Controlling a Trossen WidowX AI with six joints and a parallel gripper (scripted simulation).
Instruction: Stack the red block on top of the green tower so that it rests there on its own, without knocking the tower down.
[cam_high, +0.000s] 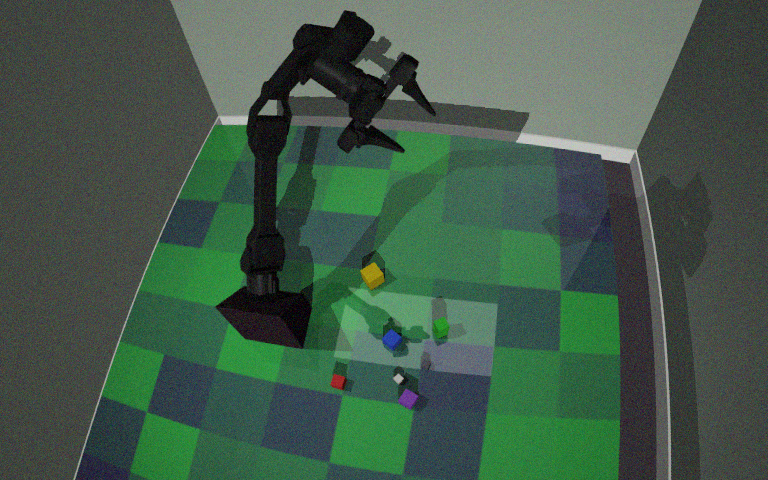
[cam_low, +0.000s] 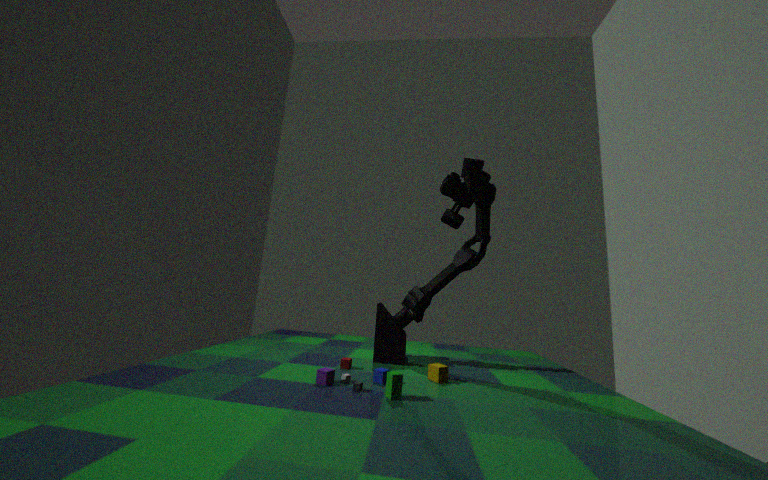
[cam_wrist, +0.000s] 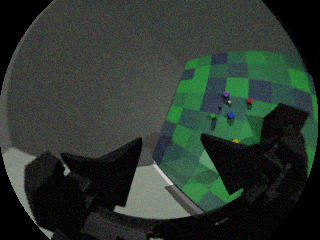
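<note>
Now: the red block 160 mm behind my gripper tip, 300 mm to the right of it and 460 mm below it. Round my gripper tip: yellow block: 120 mm behind, 30 mm to the right, 460 mm below; then blue block: 50 mm behind, 190 mm to the right, 460 mm below; then small dark block: 30 mm ahead, 240 mm to the right, 470 mm below.
</note>
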